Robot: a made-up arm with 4 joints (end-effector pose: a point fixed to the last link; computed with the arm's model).
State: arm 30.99 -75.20 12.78 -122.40
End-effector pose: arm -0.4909 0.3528 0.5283 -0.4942 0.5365 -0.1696 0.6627
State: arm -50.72 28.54 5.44 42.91
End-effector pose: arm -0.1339 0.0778 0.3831 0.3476 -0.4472 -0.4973 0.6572
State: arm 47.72 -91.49 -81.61 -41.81
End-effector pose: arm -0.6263 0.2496 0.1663 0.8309 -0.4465 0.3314 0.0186
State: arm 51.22 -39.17 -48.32 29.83
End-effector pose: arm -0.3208 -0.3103 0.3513 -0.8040 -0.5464 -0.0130 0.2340
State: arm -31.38 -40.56 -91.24 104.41
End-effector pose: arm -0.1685 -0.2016 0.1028 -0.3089 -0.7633 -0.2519 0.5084
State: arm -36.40 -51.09 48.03 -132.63
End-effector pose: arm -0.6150 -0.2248 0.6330 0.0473 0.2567 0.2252 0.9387
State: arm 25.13 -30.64 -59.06 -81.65
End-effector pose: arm -0.5936 0.0520 0.4852 -0.9009 0.3890 -0.0268 0.1905
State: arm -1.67 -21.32 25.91 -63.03
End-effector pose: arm -0.5515 -0.0141 0.4113 -0.3686 0.0151 -0.0584 0.9276
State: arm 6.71 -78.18 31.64 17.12
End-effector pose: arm -0.0622 0.0779 0.3107 -0.2963 -0.3388 -0.8049 0.3868
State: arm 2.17 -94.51 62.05 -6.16
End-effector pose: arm -0.0263 0.1541 0.4600 -0.1022 -0.2616 -0.8834 0.3751
